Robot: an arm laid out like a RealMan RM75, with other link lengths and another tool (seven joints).
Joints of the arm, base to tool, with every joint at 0 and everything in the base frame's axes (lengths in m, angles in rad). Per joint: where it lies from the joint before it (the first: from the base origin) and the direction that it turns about. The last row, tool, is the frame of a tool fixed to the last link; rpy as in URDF.
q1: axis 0 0 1 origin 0 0 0.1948
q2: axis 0 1 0 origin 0 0 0
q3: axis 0 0 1 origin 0 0 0.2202
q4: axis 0 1 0 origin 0 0 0
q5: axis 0 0 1 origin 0 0 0.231
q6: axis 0 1 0 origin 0 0 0
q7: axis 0 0 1 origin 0 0 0.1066
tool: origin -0.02 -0.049 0.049 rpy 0.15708 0 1.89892
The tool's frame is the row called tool.
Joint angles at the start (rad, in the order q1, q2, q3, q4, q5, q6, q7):
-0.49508 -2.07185 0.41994 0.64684 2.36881 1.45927 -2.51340
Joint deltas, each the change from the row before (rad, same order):
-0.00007 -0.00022 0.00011 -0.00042 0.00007 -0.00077 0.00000
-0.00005 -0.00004 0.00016 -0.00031 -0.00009 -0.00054 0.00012
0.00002 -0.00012 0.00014 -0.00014 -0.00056 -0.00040 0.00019
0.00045 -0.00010 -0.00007 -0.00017 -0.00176 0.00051 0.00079
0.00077 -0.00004 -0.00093 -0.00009 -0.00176 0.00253 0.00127
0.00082 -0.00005 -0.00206 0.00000 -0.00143 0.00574 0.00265
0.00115 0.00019 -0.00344 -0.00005 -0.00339 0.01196 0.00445
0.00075 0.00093 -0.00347 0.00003 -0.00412 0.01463 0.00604
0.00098 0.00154 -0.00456 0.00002 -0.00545 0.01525 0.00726
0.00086 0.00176 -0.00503 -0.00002 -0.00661 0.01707 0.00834
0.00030 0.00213 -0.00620 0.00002 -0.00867 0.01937 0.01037
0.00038 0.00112 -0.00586 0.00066 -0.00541 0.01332 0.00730
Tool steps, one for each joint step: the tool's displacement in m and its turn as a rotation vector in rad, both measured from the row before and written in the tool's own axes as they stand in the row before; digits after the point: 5 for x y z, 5 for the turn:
-0.00003 0.00011 0.00015 0.00001 -0.00028 -0.00022
-0.00003 0.00002 0.00008 0.00008 -0.00018 0.00003
0.00002 -0.00002 0.00010 0.00046 0.00015 0.00001
0.00012 0.00004 0.00007 0.00111 0.00139 -0.00023
0.00024 0.00022 -0.00009 0.00076 0.00284 -0.00063
0.00052 0.00043 -0.00019 -0.00033 0.00541 -0.00016
0.00127 0.00066 -0.00029 -0.00097 0.01147 -0.00040
0.00158 0.00034 -0.00040 -0.00151 0.01396 0.00157
0.00155 0.00000 -0.00062 0.00053 0.01482 0.00222
0.00184 -0.00017 -0.00061 0.00109 0.01707 0.00302
0.00229 -0.00070 -0.00051 0.00286 0.02044 0.00487
0.00149 -0.00053 -0.00048 0.00327 0.01366 0.00323

